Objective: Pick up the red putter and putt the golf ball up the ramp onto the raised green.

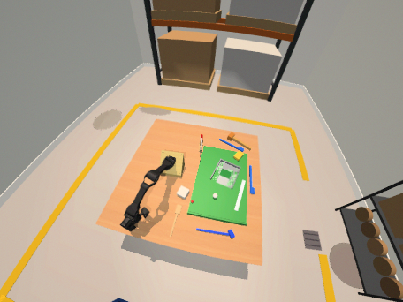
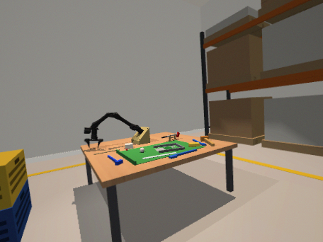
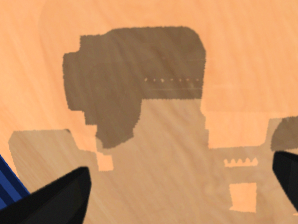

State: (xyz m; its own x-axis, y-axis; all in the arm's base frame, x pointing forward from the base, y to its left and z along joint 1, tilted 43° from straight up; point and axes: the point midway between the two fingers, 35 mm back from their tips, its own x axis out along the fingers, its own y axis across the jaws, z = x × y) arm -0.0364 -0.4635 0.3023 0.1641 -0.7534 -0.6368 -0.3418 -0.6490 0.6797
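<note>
Right now my gripper tip is 500 mm short of the white golf ball, 390 mm to the right of it and 10 mm below it. The rest, counted from my gripper tip: white rail 710 mm ahead, 470 mm to the left, 10 mm below; then green mat 560 mm to the left, 530 mm ahead, 10 mm below; then white cube 340 mm to the left, 230 mm ahead, 10 mm above.
</note>
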